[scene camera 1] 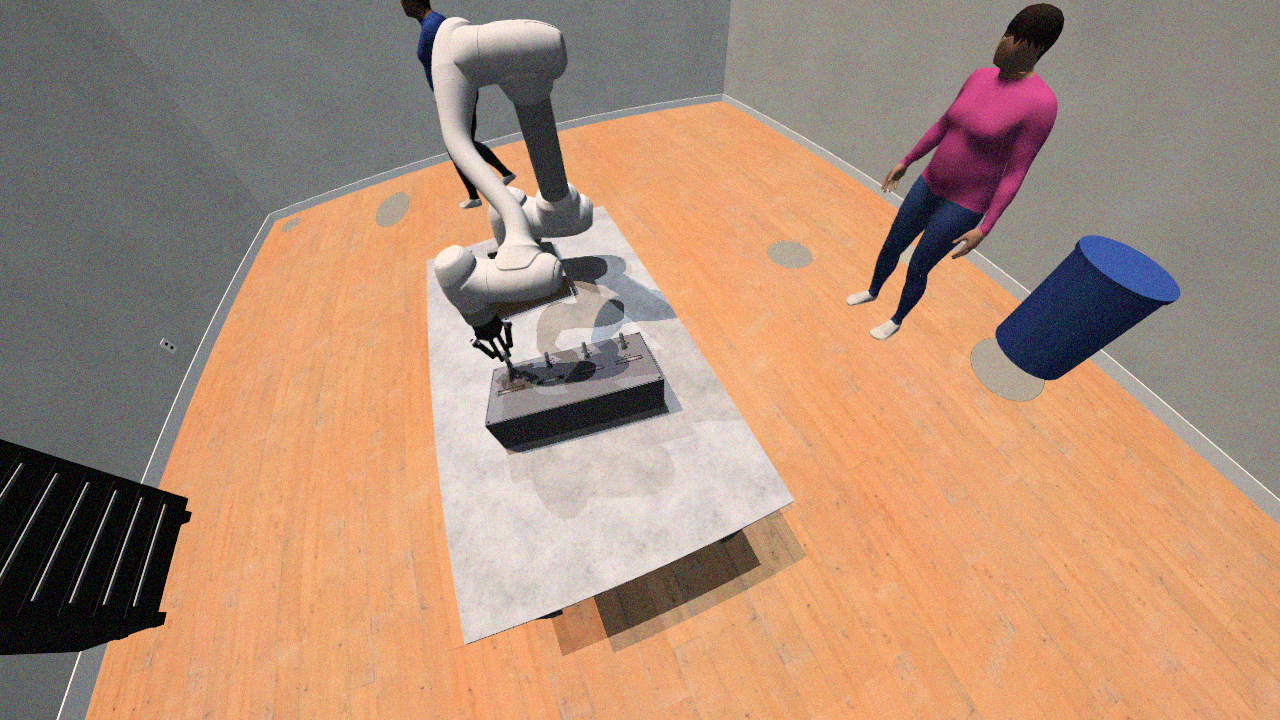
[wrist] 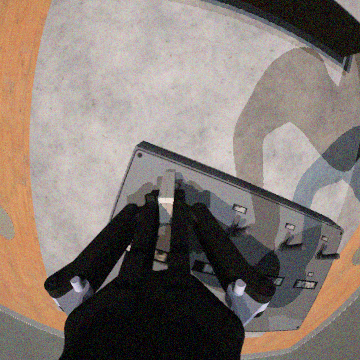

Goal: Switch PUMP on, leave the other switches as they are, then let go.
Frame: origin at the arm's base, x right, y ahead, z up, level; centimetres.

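Where they show: gripper, fingertip midpoint: [scene camera 1: 509,364] [wrist: 169,181].
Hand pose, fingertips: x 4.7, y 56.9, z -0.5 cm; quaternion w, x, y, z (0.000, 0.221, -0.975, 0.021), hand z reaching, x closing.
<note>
After its pixels a point has its place.
A grey switch box [scene camera 1: 581,417] @(z -2.8, x -15.2, y 79.8 cm) [wrist: 280,316] @(z 4.5, x -30.0, y 74.9 cm) sits on the pale table with several upright levers in a row on top. Three levers stand clear of the fingers: one lever [scene camera 1: 548,360] @(z 1.1, x -8.3, y 60.1 cm) [wrist: 239,228] @(z 1.4, x -7.4, y 58.7 cm), a middle lever [scene camera 1: 585,350] @(z 1.2, x -20.1, y 59.4 cm) [wrist: 291,244] @(z 0.8, x -19.4, y 58.6 cm) and an end lever [scene camera 1: 623,341] @(z 1.1, x -32.2, y 59.0 cm) [wrist: 328,255] @(z 1.3, x -31.3, y 58.0 cm). My gripper [scene camera 1: 510,366] @(z -0.5, x 4.7, y 56.9 cm) [wrist: 169,181] @(z -0.5, x 4.7, y 56.9 cm) is shut with nothing held, pointing down at the end of the box on the left in the scene view. Its fingers hide the switch there, so its lever position and any contact cannot be told. The labels are too small or covered to read PUMP.
The pale table [scene camera 1: 554,573] @(z -9.6, x -0.9, y 118.6 cm) [wrist: 100,90] @(z -9.6, x 21.8, y 49.6 cm) carries the arm's base behind the box. A person in pink [scene camera 1: 993,134] and a blue barrel [scene camera 1: 1083,308] stand on the floor at the right. Another person in blue [scene camera 1: 427,40] is behind the arm. A black slatted object [scene camera 1: 67,582] is at the left.
</note>
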